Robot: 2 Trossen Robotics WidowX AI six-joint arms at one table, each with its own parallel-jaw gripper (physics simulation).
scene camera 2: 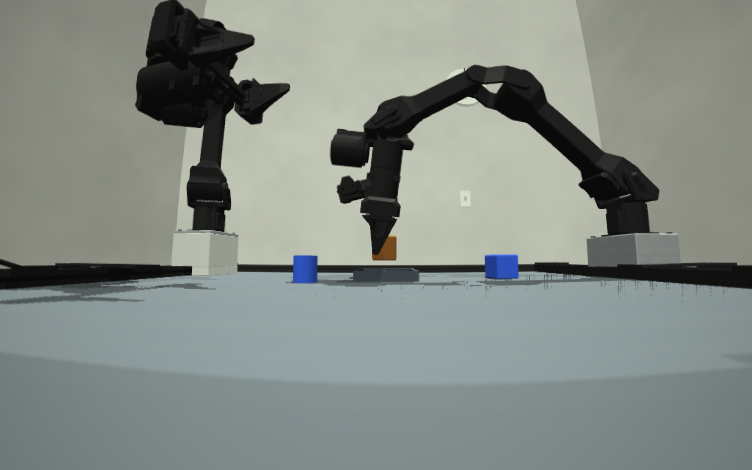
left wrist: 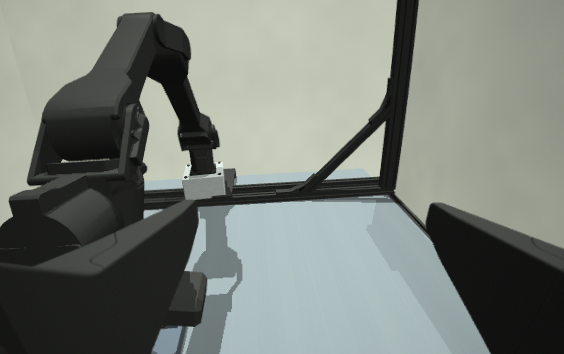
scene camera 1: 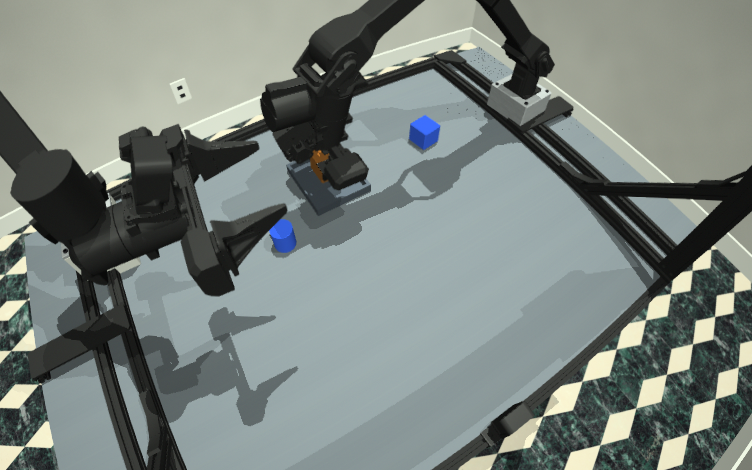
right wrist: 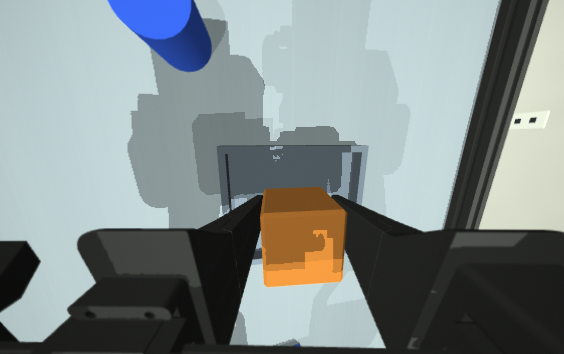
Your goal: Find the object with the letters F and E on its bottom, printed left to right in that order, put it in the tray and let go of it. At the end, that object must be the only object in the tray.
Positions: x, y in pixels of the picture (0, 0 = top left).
The left gripper shows in scene camera 2 (273, 66), in the left wrist view and in scene camera 1; in the right wrist view it is out of frame. One and the same spot on the left gripper: (left wrist: 121, 286) is (scene camera 1: 214, 154).
